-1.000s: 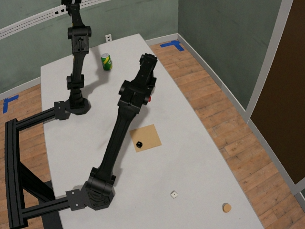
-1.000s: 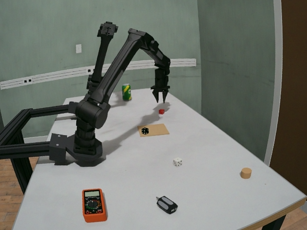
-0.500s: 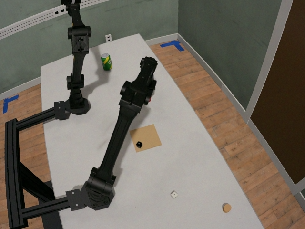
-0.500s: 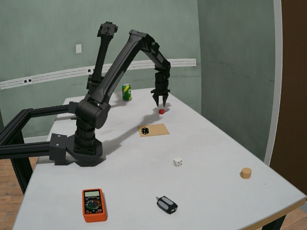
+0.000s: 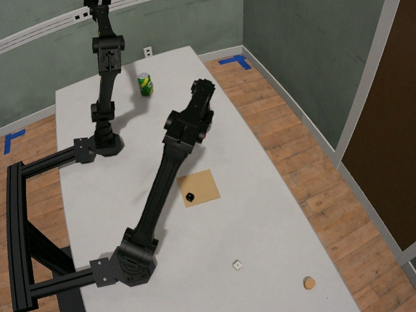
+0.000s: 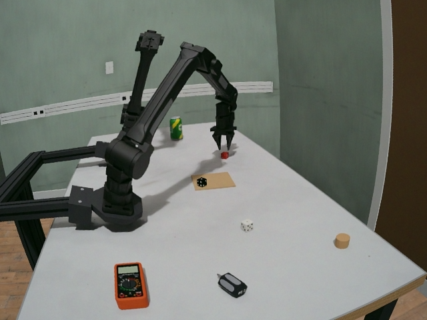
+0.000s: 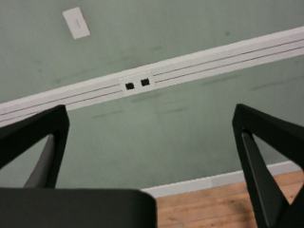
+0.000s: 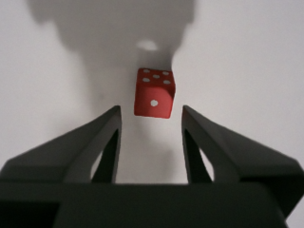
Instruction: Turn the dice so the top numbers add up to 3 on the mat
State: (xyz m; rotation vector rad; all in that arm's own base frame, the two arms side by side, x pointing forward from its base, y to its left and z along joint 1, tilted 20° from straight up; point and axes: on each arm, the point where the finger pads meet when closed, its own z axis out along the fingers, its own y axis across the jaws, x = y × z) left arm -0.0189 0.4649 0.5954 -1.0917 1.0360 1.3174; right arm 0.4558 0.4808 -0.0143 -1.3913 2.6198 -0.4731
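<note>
My right gripper is now 30 mm above the red die. Also, from my right hand: black device (190 mm behind, 840 mm to the right, 30 mm below); tan mat (100 mm behind, 240 mm to the right, 40 mm below); cork cylinder (120 mm ahead, 780 mm to the right, 30 mm below).
</note>
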